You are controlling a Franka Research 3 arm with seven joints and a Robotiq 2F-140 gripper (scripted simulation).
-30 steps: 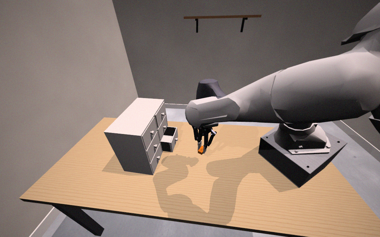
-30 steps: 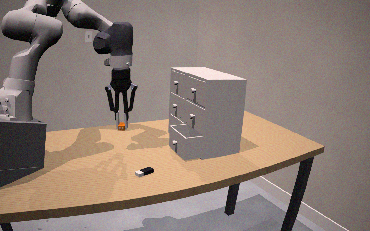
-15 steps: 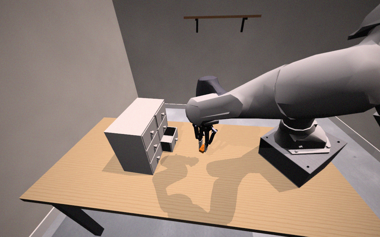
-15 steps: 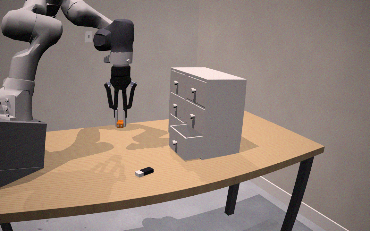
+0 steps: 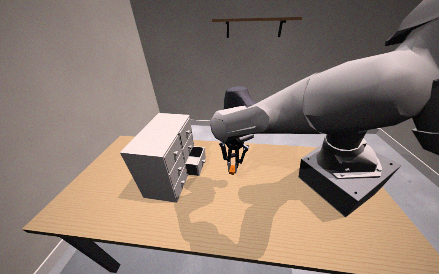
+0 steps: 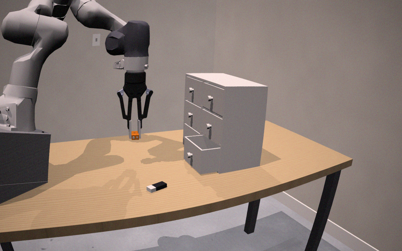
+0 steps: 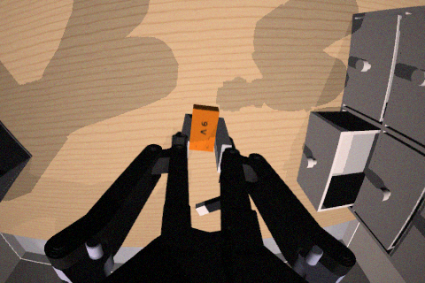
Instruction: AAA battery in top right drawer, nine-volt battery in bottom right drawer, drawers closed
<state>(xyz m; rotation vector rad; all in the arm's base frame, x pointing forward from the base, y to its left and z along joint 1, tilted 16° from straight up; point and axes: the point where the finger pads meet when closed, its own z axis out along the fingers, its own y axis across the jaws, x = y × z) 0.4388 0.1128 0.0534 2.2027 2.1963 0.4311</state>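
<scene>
The AAA battery lies 310 mm ahead of my hand, 80 mm above it and 20 mm to the right of it. Round my hand: orange nine-volt battery: 30 mm below, 10 mm to the right.
</scene>
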